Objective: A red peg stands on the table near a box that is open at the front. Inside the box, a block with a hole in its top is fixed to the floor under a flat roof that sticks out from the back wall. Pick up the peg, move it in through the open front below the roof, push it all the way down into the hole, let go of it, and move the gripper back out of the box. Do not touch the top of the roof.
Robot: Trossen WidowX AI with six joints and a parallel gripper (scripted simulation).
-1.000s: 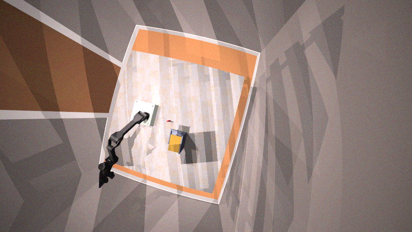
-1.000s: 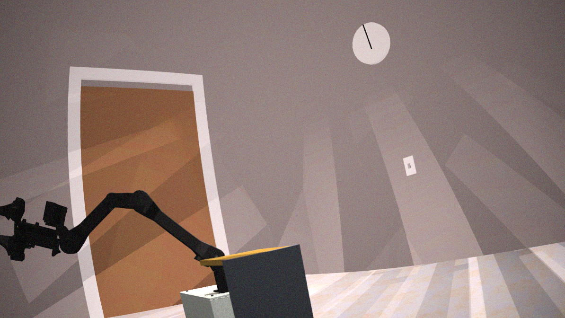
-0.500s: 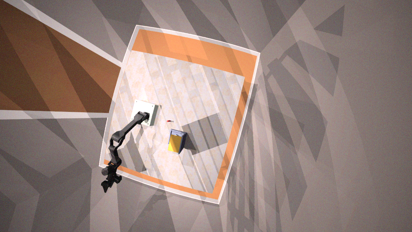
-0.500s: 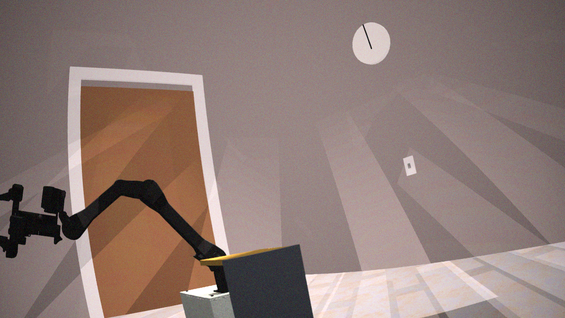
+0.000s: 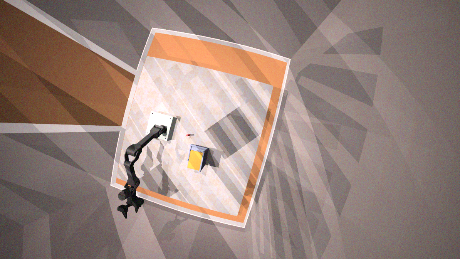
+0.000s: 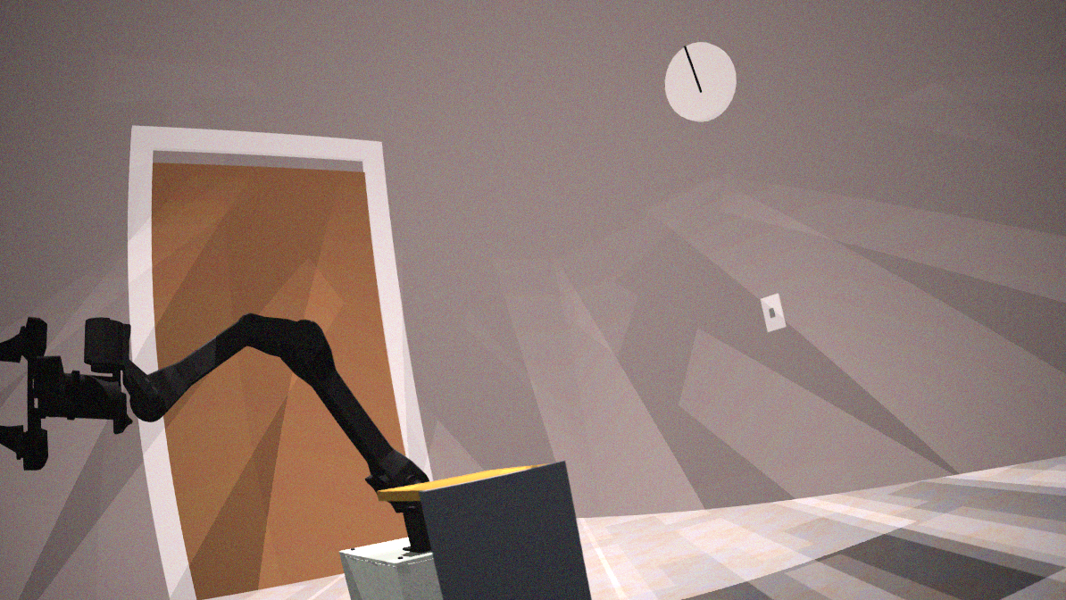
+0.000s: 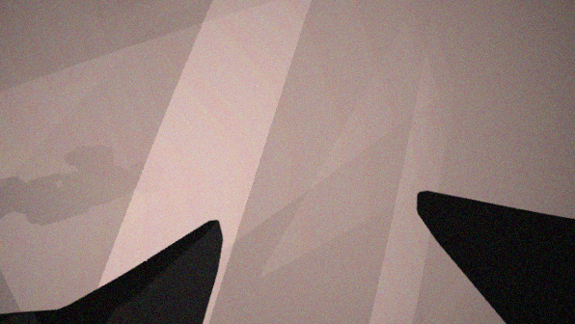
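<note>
Now: gripper tip 16 cm short of the red peg, 65 cm to the right of it and 34 cm above it. Round my gripper tip: orange roof: 32 cm ahead, 51 cm to the left, 17 cm below.
</note>
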